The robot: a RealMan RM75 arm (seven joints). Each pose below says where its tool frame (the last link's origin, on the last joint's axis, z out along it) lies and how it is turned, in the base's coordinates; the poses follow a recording.
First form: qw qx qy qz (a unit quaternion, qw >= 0); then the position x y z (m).
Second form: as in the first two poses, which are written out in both.
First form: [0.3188, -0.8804, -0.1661, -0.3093, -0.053, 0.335, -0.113]
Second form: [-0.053, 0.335, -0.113, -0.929, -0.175, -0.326, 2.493]
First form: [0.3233, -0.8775, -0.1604, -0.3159, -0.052, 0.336, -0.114]
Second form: [-0.052, 0.336, -0.114, -0.927, -0.169, -0.334, 2.483]
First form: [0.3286, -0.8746, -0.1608, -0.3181, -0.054, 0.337, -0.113]
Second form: [-0.054, 0.337, -0.113, -0.926, -0.170, -0.337, 2.472]
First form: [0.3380, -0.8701, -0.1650, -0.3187, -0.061, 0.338, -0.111]
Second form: [-0.061, 0.338, -0.111, -0.924, -0.175, -0.339, 2.452]
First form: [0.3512, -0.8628, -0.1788, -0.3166, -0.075, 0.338, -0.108]
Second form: [-0.075, 0.338, -0.108, -0.922, -0.191, -0.338, 2.424]
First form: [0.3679, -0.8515, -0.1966, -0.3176, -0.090, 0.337, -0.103]
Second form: [-0.090, 0.337, -0.103, -0.916, -0.211, -0.342, 2.388]
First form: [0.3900, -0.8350, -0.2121, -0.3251, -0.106, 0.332, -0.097]
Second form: [-0.106, 0.332, -0.097, -0.907, -0.230, -0.353, 2.340]
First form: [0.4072, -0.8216, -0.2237, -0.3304, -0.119, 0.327, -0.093]
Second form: [-0.119, 0.327, -0.093, -0.900, -0.245, -0.362, 2.303]
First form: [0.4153, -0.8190, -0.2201, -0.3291, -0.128, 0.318, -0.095]
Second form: [-0.128, 0.318, -0.095, -0.900, -0.242, -0.362, 2.285]
